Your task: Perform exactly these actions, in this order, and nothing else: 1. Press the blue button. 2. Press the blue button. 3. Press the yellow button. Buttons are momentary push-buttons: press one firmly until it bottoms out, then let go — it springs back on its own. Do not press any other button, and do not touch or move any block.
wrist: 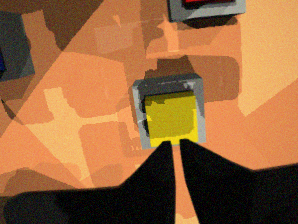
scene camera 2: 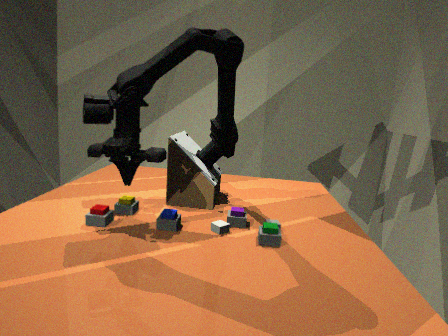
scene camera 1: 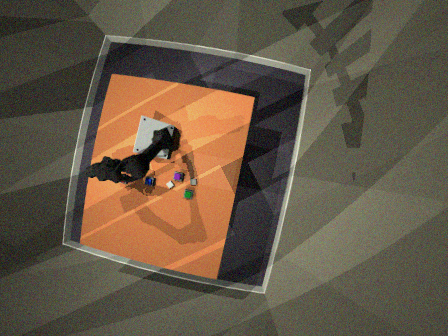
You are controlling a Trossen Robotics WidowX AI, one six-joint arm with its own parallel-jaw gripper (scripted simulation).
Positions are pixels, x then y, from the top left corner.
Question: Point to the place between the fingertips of my gripper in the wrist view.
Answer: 175,148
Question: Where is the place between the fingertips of my gripper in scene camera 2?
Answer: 127,185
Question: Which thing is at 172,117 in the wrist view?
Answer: A yellow button.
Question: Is my gripper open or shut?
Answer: Shut.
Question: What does my gripper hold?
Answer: Nothing.
